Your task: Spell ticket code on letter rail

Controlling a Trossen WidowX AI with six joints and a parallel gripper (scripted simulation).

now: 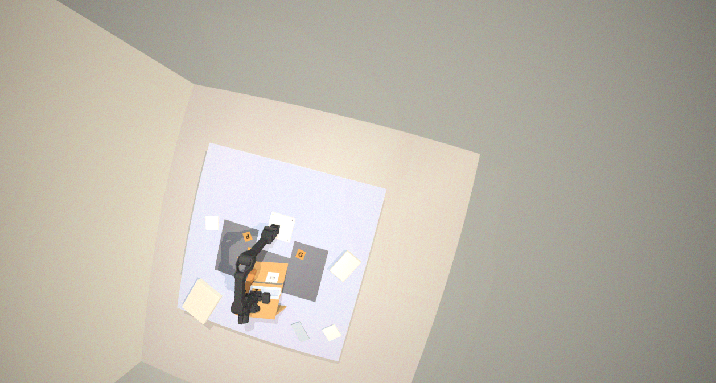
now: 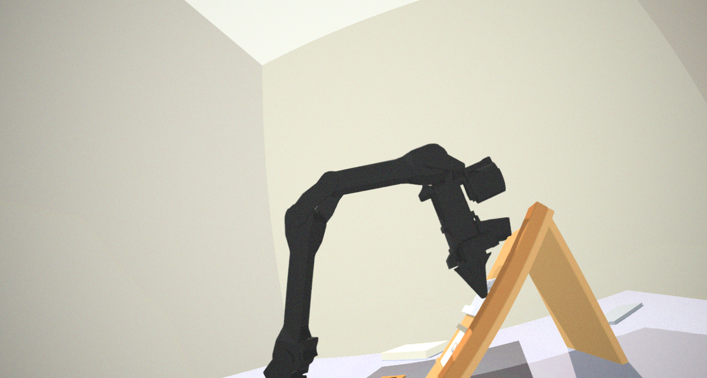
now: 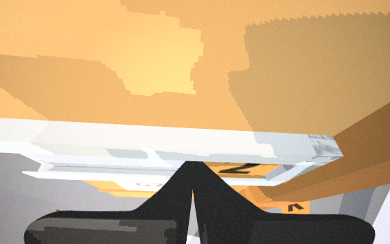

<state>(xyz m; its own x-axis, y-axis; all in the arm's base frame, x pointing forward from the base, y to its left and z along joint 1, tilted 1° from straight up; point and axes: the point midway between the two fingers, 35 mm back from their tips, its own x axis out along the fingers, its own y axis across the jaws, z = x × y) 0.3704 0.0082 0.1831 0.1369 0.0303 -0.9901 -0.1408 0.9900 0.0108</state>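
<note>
Now: gripper tip 7 cm past the white ticket, 4 cm to the right of it and 8 cm above it. From my gripper tip the other things lie so: grey slab (34 cm ahead, 25 cm to the left, 16 cm below); then grey mat (17 cm behind, 2 cm to the right, 16 cm below).
</note>
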